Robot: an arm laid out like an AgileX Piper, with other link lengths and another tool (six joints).
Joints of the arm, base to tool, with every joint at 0 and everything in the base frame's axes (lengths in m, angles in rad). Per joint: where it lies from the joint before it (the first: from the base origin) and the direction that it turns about. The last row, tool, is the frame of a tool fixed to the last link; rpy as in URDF.
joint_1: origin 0 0 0.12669 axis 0 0 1
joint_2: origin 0 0 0 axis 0 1 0
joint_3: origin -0.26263 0 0.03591 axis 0 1 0
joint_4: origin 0.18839 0 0.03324 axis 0.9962 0 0.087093
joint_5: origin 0 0 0 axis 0 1 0
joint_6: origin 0.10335 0 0.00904 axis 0.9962 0 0.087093
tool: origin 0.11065 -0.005 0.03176 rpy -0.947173 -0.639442 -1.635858
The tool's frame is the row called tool.
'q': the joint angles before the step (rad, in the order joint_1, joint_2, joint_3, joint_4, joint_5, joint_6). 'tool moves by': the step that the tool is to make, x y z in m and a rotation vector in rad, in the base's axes. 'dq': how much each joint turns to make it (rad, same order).
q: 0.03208 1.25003 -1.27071 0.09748 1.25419 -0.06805
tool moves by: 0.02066 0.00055 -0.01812 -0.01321 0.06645 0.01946
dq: 0.00001 0.11950 -0.04005 -0.00262 -0.01061 -0.02243
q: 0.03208 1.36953 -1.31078 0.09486 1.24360 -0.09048
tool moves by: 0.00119 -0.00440 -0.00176 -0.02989 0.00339 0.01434
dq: 0.00000 0.00745 -0.00187 -0.02425 0.00002 -0.01600
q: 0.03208 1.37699 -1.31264 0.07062 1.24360 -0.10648
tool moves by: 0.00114 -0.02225 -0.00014 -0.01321 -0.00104 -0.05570
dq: -0.08200 0.00177 -0.00110 -0.00356 0.00000 -0.02814
